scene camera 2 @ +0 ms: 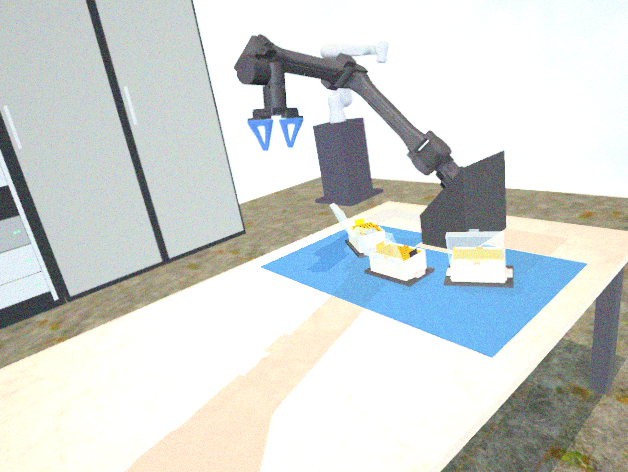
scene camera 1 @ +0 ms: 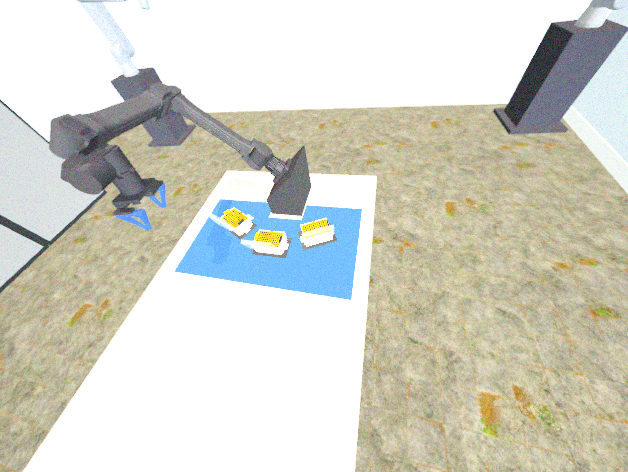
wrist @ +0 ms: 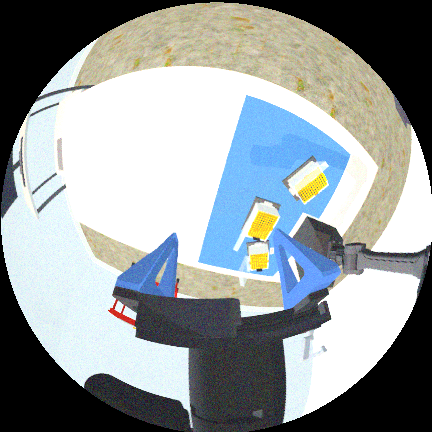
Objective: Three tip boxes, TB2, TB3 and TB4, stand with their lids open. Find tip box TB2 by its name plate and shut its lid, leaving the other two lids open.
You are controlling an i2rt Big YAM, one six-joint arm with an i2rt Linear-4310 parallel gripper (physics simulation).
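Seen in the pictures: gripper, fingertip midpoint: (scene camera 2: 278, 149) (scene camera 1: 157, 218) (wrist: 226, 234); arm's base, link origin: (scene camera 2: 461, 186) (scene camera 1: 283, 172) (wrist: 332, 254).
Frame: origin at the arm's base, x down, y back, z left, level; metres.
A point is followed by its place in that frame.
Observation:
Three white tip boxes with yellow racks stand on dark bases, and their clear lids look open. The left box (scene camera 1: 236, 218) (scene camera 2: 366, 238) {x 0.018, y -0.421, z -0.034 m} (wrist: 259, 256) has its lid leaning outward. The middle box (scene camera 1: 270, 240) {x 0.085, y -0.347, z 0.000 m} (scene camera 2: 398, 261) (wrist: 263, 222) {x 0.085, y -0.339, z -0.025 m} has a clear lid towards its left in scene camera 1. The right box (scene camera 1: 317, 233) {x 0.007, y -0.359, z 0.213 m} (scene camera 2: 478, 264) {x 0.080, y -0.332, z 0.214 m} (wrist: 310, 182) has its lid standing up at an angle. The name plates are not readable, so I cannot tell which box is TB2. My gripper (scene camera 1: 157, 218) {x -0.226, y -0.498, z -0.217 m} (scene camera 2: 278, 148) {x -0.226, y -0.498, z -0.217 m} (wrist: 226, 234) {x -0.226, y -0.498, z -0.217 m} is open and empty, high up and left of the boxes, touching none.
The boxes stand on a blue mat (scene camera 1: 304, 279) {x 0.142, y -0.487, z 0.162 m} (scene camera 2: 456, 324) {x 0.142, y -0.491, z 0.243 m} (wrist: 225, 210) {x 0.142, y -0.475, z -0.004 m} on a pale table (scene camera 1: 243, 365) {x 0.145, y -0.804, z 0.009 m} (scene camera 2: 152, 375) {x 0.145, y -0.967, z -0.184 m} (wrist: 140, 150) {x 0.144, y -0.823, z -0.191 m}. My arm's dark base (scene camera 1: 291, 190) {x -0.019, y -0.152, z 0.075 m} (scene camera 2: 472, 203) {x 0.009, y -0.119, z 0.096 m} stands behind the boxes. A grey cabinet (scene camera 2: 152, 126) is at the left in scene camera 2.

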